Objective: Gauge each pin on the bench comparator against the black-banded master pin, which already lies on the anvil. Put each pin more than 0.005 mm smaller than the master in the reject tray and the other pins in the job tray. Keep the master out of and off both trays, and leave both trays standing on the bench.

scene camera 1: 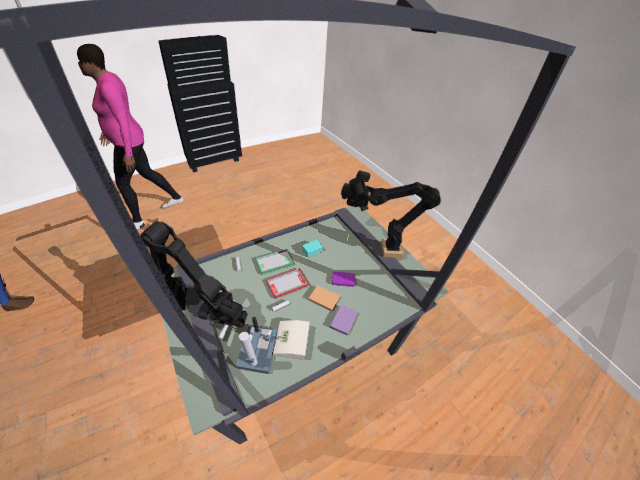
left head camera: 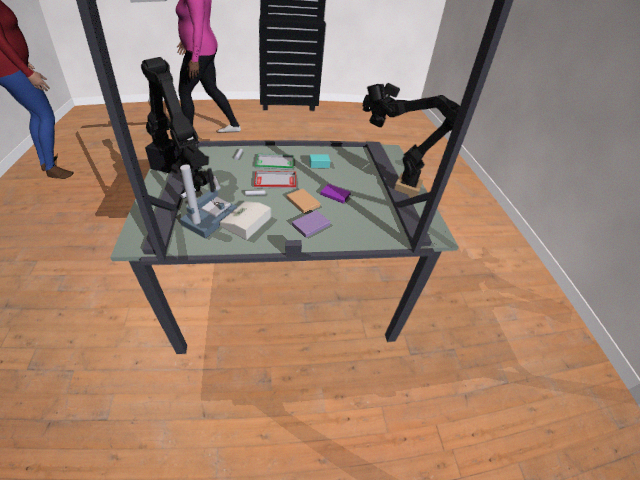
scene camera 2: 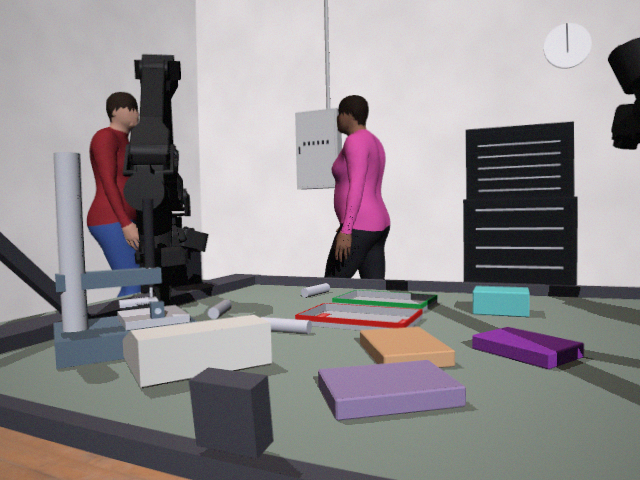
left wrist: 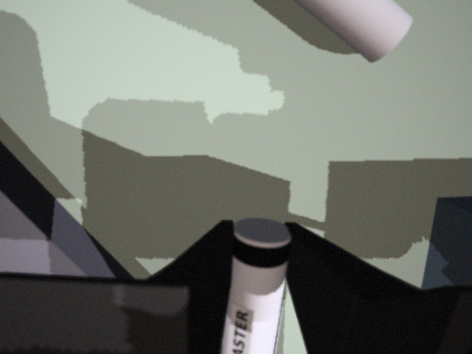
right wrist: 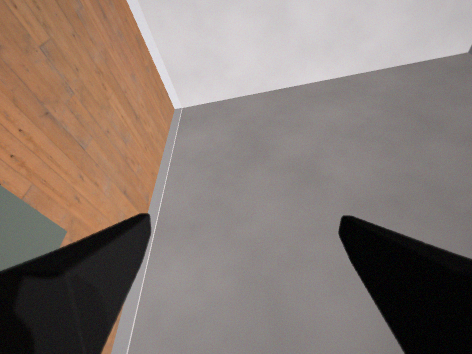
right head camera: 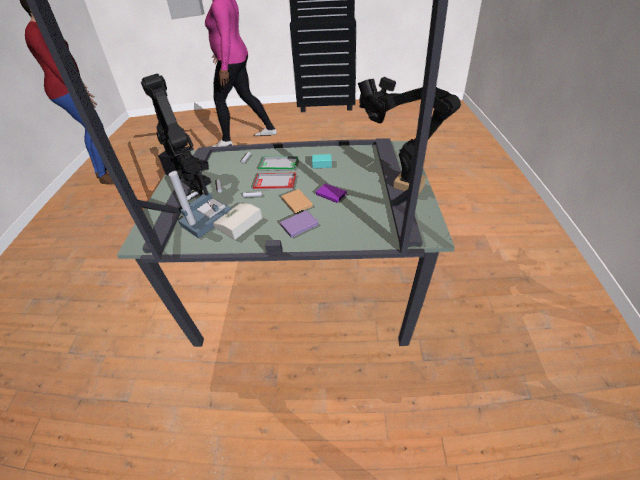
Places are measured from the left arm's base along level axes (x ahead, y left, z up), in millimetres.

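Pixels of known places: left gripper, fingertip midpoint: (scene camera 1: 227, 324) (left head camera: 196, 190) (left wrist: 257, 233) (right head camera: 199, 193); right gripper, fingertip midpoint: (right wrist: 247, 223); left arm's base, link origin: (left head camera: 161, 143); right arm's base, link origin: (scene camera 1: 392, 246) (left head camera: 409, 181).
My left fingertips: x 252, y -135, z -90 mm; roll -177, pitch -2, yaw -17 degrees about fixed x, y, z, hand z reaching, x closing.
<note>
Ahead of a thing's pixels: the offset from my left fingertips to its top centre. "spot": to the spot under its first point.
My left gripper (left wrist: 257, 233) is shut on the black-banded master pin @(30 mm right, 11 mm back, 20 mm up) (left wrist: 245, 310) (scene camera 2: 138, 302) (scene camera 1: 223, 331), low behind and left of the comparator (left head camera: 206, 229) (scene camera 1: 253, 364) (scene camera 2: 87, 346); whether the pin touches the bench is unclear. No pin shows on the anvil plate @(spot: 69 mm right, 173 mm ahead, 20 mm up) (scene camera 2: 173, 317). Three plain pins lie on the bench: one pin @(324 mm left, 20 mm ahead, 0 mm up) (left head camera: 238, 153) at the back left, one pin @(80 mm left, 217 mm ahead, 0 mm up) (left head camera: 254, 192) before the red-rimmed tray @(198 mm left, 255 mm ahead, 4 mm down) (left head camera: 275, 186), and one pin @(83 mm left, 38 mm ahead, 0 mm up) (right head camera: 218, 186) (scene camera 2: 219, 308) (left wrist: 370, 30) near my left gripper. The green-rimmed tray @(332 mm left, 198 mm ahead, 4 mm down) (scene camera 2: 382, 305) stands behind the red one. My right gripper (right wrist: 247, 223) is open and empty, raised high.
The cream readout box @(spot: 118 mm right, 280 mm ahead, 31 mm up) (left head camera: 247, 219) (scene camera 2: 201, 351) stands right of the comparator. An orange block @(103 mm left, 409 mm ahead, 1 mm down) (left head camera: 303, 200), a lilac block @(12 mm right, 478 mm ahead, 1 mm down) (left head camera: 311, 223), a purple block @(200 mm left, 515 mm ahead, 2 mm down) (left head camera: 335, 193) and a teal block @(396 mm left, 389 mm ahead, 19 mm up) (left head camera: 320, 161) lie further right. Frame posts rise at the bench sides.
</note>
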